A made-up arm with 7 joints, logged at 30 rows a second.
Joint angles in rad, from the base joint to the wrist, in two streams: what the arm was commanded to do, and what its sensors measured. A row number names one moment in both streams.
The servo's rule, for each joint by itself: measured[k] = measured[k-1] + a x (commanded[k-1-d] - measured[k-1]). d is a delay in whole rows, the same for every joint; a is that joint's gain. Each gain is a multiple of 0.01, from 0.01 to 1. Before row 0 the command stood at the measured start. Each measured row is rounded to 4 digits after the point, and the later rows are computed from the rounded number. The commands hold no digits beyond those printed.
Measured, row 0: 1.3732 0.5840 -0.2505 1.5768 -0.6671 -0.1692 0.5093
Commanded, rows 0 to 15: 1.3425 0.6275 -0.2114 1.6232 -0.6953 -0.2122 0.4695; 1.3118 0.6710 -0.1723 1.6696 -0.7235 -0.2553 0.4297; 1.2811 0.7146 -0.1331 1.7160 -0.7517 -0.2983 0.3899; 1.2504 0.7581 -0.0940 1.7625 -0.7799 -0.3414 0.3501; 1.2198 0.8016 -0.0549 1.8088 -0.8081 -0.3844 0.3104; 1.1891 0.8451 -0.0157 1.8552 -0.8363 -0.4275 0.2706; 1.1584 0.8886 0.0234 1.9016 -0.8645 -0.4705 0.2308; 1.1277 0.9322 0.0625 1.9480 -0.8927 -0.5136 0.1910; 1.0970 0.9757 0.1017 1.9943 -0.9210 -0.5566 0.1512; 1.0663 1.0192 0.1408 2.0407 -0.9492 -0.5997 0.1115; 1.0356 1.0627 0.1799 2.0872 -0.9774 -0.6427 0.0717; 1.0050 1.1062 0.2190 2.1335 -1.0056 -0.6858 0.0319; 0.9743 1.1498 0.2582 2.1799 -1.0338 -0.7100 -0.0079; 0.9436 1.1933 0.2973 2.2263 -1.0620 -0.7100 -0.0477; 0.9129 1.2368 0.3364 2.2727 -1.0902 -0.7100 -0.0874; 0.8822 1.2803 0.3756 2.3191 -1.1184 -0.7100 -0.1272
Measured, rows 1 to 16: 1.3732 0.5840 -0.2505 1.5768 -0.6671 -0.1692 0.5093; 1.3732 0.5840 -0.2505 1.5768 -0.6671 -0.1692 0.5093; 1.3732 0.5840 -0.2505 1.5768 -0.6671 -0.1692 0.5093; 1.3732 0.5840 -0.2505 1.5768 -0.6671 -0.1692 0.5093; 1.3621 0.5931 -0.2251 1.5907 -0.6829 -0.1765 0.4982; 1.3440 0.6095 -0.1908 1.6144 -0.7056 -0.1899 0.4790; 1.3214 0.6316 -0.1533 1.6449 -0.7314 -0.2083 0.4541; 1.2958 0.6582 -0.1148 1.6802 -0.7586 -0.2309 0.4250; 1.2684 0.6883 -0.0759 1.7188 -0.7863 -0.2570 0.3929; 1.2399 0.7212 -0.0368 1.7597 -0.8143 -0.2860 0.3587; 1.2106 0.7564 0.0023 1.8023 -0.8424 -0.3174 0.3229; 1.1808 0.7933 0.0414 1.8460 -0.8706 -0.3508 0.2860; 1.1506 0.8316 0.0806 1.8905 -0.8988 -0.3858 0.2483; 1.1203 0.8710 0.1197 1.9356 -0.9270 -0.4222 0.2100; 1.0898 0.9113 0.1588 1.9811 -0.9552 -0.4597 0.1713; 1.0593 0.9522 0.1979 2.0268 -0.9834 -0.4981 0.1323
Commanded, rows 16 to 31: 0.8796 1.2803 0.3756 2.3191 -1.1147 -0.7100 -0.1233; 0.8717 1.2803 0.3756 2.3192 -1.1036 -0.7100 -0.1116; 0.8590 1.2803 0.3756 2.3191 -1.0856 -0.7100 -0.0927; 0.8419 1.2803 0.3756 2.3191 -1.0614 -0.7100 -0.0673; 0.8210 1.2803 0.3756 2.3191 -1.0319 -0.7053 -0.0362; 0.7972 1.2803 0.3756 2.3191 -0.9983 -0.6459 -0.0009; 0.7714 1.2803 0.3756 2.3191 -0.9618 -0.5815 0.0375; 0.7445 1.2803 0.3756 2.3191 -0.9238 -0.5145 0.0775; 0.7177 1.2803 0.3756 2.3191 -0.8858 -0.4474 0.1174; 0.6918 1.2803 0.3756 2.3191 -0.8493 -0.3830 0.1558; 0.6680 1.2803 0.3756 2.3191 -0.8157 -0.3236 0.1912; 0.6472 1.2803 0.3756 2.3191 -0.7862 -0.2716 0.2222; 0.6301 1.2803 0.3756 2.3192 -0.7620 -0.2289 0.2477; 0.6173 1.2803 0.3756 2.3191 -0.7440 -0.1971 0.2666; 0.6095 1.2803 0.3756 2.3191 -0.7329 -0.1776 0.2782; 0.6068 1.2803 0.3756 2.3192 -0.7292 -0.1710 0.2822
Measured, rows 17 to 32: 1.0287 0.9937 0.2371 2.0727 -1.0116 -0.5341 0.0930; 0.9981 1.0356 0.2762 2.1188 -1.0398 -0.5640 0.0536; 0.9674 1.0779 0.3153 2.1650 -1.0680 -0.5888 0.0141; 0.9367 1.1204 0.3545 2.2112 -1.0962 -0.6094 -0.0255; 0.9161 1.1540 0.3682 2.2436 -1.1066 -0.6265 -0.0529; 0.9001 1.1805 0.3730 2.2663 -1.1049 -0.6407 -0.0693; 0.8853 1.2015 0.3747 2.2821 -1.0941 -0.6525 -0.0759; 0.8697 1.2180 0.3753 2.2932 -1.0758 -0.6623 -0.0735; 0.8522 1.2311 0.3755 2.3010 -1.0512 -0.6696 -0.0631; 0.8324 1.2414 0.3756 2.3064 -1.0216 -0.6656 -0.0457; 0.8104 1.2496 0.3756 2.3102 -0.9881 -0.6513 -0.0224; 0.7867 1.2560 0.3756 2.3129 -0.9521 -0.6280 0.0056; 0.7619 1.2611 0.3756 2.3148 -0.9150 -0.5973 0.0369; 0.7367 1.2651 0.3756 2.3161 -0.8782 -0.5609 0.0702; 0.7120 1.2683 0.3756 2.3170 -0.8432 -0.5206 0.1041; 0.6887 1.2708 0.3756 2.3176 -0.8113 -0.4783 0.1372
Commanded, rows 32 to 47: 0.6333 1.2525 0.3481 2.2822 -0.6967 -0.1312 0.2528; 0.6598 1.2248 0.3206 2.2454 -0.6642 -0.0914 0.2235; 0.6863 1.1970 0.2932 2.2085 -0.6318 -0.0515 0.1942; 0.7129 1.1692 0.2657 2.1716 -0.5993 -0.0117 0.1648; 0.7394 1.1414 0.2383 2.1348 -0.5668 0.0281 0.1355; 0.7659 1.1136 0.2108 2.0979 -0.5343 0.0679 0.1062; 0.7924 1.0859 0.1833 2.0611 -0.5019 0.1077 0.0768; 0.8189 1.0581 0.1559 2.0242 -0.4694 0.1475 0.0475; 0.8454 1.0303 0.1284 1.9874 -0.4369 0.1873 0.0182; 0.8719 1.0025 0.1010 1.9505 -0.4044 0.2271 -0.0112; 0.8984 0.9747 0.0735 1.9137 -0.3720 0.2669 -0.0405; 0.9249 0.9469 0.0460 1.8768 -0.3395 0.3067 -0.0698; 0.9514 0.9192 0.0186 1.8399 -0.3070 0.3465 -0.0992; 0.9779 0.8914 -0.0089 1.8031 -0.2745 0.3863 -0.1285; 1.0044 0.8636 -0.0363 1.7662 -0.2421 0.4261 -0.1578; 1.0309 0.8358 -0.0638 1.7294 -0.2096 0.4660 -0.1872
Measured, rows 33 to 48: 0.6676 1.2728 0.3756 2.3181 -0.7837 -0.4359 0.1681; 0.6495 1.2744 0.3756 2.3184 -0.7615 -0.3953 0.1957; 0.6351 1.2756 0.3756 2.3186 -0.7455 -0.3583 0.2188; 0.6249 1.2766 0.3756 2.3188 -0.7364 -0.3265 0.2366; 0.6279 1.2715 0.3577 2.3078 -0.7142 -0.2933 0.2411; 0.6394 1.2617 0.3336 2.2891 -0.6862 -0.2590 0.2362; 0.6563 1.2481 0.3073 2.2649 -0.6557 -0.2237 0.2244; 0.6767 1.2315 0.2803 2.2369 -0.6241 -0.1877 0.2077; 0.6993 1.2126 0.2530 2.2063 -0.5920 -0.1510 0.1875; 0.7233 1.1918 0.2256 2.1738 -0.5597 -0.1138 0.1647; 0.7482 1.1696 0.1981 2.1400 -0.5273 -0.0761 0.1401; 0.7737 1.1462 0.1707 2.1053 -0.4949 -0.0381 0.1142; 0.7995 1.1219 0.1432 2.0699 -0.4624 0.0002 0.0873; 0.8256 1.0968 0.1158 2.0341 -0.4299 0.0388 0.0597; 0.8518 1.0712 0.0883 1.9980 -0.3975 0.0776 0.0316; 0.8781 1.0451 0.0608 1.9616 -0.3650 0.1165 0.0032
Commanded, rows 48 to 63: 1.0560 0.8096 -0.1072 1.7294 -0.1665 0.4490 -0.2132; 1.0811 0.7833 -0.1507 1.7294 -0.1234 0.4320 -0.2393; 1.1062 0.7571 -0.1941 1.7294 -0.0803 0.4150 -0.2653; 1.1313 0.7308 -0.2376 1.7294 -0.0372 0.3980 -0.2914; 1.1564 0.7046 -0.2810 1.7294 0.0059 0.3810 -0.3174; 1.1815 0.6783 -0.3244 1.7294 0.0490 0.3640 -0.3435; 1.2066 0.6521 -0.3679 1.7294 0.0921 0.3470 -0.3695; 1.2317 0.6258 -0.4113 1.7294 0.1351 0.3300 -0.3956; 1.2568 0.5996 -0.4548 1.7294 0.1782 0.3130 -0.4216; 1.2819 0.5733 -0.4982 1.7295 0.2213 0.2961 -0.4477; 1.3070 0.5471 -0.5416 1.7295 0.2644 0.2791 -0.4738; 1.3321 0.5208 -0.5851 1.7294 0.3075 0.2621 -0.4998; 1.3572 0.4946 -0.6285 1.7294 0.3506 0.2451 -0.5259; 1.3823 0.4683 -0.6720 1.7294 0.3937 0.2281 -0.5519; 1.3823 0.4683 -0.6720 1.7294 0.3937 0.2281 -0.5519; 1.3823 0.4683 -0.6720 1.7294 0.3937 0.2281 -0.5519
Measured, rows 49 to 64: 0.9045 1.0187 0.0334 1.9251 -0.3325 0.1556 -0.0255; 0.9309 0.9920 0.0059 1.8885 -0.3000 0.1948 -0.0543; 0.9574 0.9650 -0.0215 1.8518 -0.2676 0.2341 -0.0833; 0.9839 0.9379 -0.0490 1.8151 -0.2351 0.2735 -0.1124; 1.0099 0.9110 -0.0868 1.7894 -0.1967 0.3033 -0.1406; 1.0355 0.8842 -0.1283 1.7714 -0.1557 0.3252 -0.1682; 1.0610 0.8575 -0.1711 1.7588 -0.1135 0.3405 -0.1954; 1.0863 0.8309 -0.2143 1.7500 -0.0708 0.3503 -0.2223; 1.1115 0.8044 -0.2577 1.7438 -0.0278 0.3555 -0.2489; 1.1367 0.7779 -0.3011 1.7395 0.0152 0.3569 -0.2754; 1.1619 0.7515 -0.3445 1.7365 0.0583 0.3552 -0.3017; 1.1870 0.7251 -0.3879 1.7344 0.1013 0.3509 -0.3280; 1.2121 0.6987 -0.4314 1.7329 0.1444 0.3445 -0.3542; 1.2372 0.6724 -0.4748 1.7319 0.1875 0.3363 -0.3804; 1.2623 0.6461 -0.5182 1.7312 0.2306 0.3266 -0.4066; 1.2874 0.6198 -0.5617 1.7307 0.2737 0.3156 -0.4327
